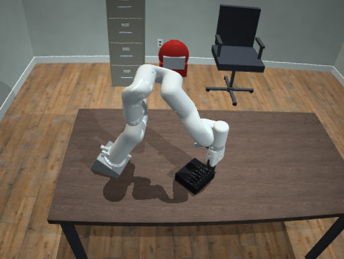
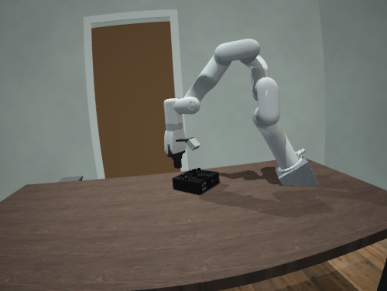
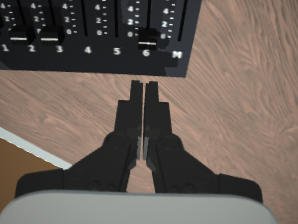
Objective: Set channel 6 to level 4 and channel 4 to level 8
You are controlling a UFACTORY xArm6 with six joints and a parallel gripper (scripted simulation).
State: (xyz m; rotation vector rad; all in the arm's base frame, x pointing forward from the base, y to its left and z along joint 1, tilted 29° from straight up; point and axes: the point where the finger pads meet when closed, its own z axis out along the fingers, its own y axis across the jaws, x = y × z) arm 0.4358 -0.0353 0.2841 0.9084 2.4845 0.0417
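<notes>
Now: the channel 6 cap 2 cm behind my hand, 2 cm to the left of it and 5 cm below it. The rest, counted from my hand: master cap 3 cm behind, 6 cm to the left, 5 cm below; then channel 3 cap 6 cm behind, 3 cm to the right, 5 cm below; then channel 5 cap 6 cm behind, 3 cm to the left, 5 cm below.
</notes>
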